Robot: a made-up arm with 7 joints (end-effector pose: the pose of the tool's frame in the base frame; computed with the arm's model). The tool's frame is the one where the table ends. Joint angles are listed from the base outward.
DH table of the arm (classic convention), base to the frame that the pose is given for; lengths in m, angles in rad. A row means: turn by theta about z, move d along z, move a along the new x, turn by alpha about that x. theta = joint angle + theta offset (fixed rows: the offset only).
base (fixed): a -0.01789, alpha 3.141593, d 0, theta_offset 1.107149
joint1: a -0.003, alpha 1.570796, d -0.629, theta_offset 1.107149
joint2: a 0.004, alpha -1.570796, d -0.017, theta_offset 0
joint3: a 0.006, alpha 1.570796, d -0.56, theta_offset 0
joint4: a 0.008, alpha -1.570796, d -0.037, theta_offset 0
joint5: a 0.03, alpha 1.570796, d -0.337, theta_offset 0
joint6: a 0.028, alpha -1.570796, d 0.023, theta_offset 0
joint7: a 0.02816, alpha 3.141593, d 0, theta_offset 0.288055
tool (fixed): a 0, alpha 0, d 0.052, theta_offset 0.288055
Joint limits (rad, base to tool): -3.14..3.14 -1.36..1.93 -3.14..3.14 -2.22..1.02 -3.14..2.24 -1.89..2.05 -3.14..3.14
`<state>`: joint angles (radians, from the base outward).
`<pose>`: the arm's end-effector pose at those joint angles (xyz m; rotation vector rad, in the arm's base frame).
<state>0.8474 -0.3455 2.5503 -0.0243 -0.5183 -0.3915 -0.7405</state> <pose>-0.2790 0.2040 1.5332 -0.3911 -0.2743 -2.1669</pose>
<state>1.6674 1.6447 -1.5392 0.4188 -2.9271 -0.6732 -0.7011</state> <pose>0.0202 -0.9635 0.4885 -0.3889 1.8704 -1.1059</pose>
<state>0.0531 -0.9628 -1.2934 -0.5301 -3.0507 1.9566 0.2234</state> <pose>-0.6517 -0.1775 1.0631 1.9516 1.1948 0.1408</pose>
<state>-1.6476 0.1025 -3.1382 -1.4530 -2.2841 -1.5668 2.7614</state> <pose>-0.0866 0.3687 1.1984 0.5421 -0.7215 -1.0531</pose>
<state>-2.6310 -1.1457 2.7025 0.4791 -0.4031 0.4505 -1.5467</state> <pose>0.8191 -0.3012 0.8079 2.1008 0.8382 1.5281</pose>
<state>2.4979 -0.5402 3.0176 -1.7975 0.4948 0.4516 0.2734</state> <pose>0.0474 -0.1058 1.3076 0.7659 -0.4628 0.0855</pose>
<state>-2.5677 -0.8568 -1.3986 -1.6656 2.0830 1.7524 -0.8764</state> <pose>0.4613 0.0423 1.0390 0.0402 -1.2479 -0.9174</pose>
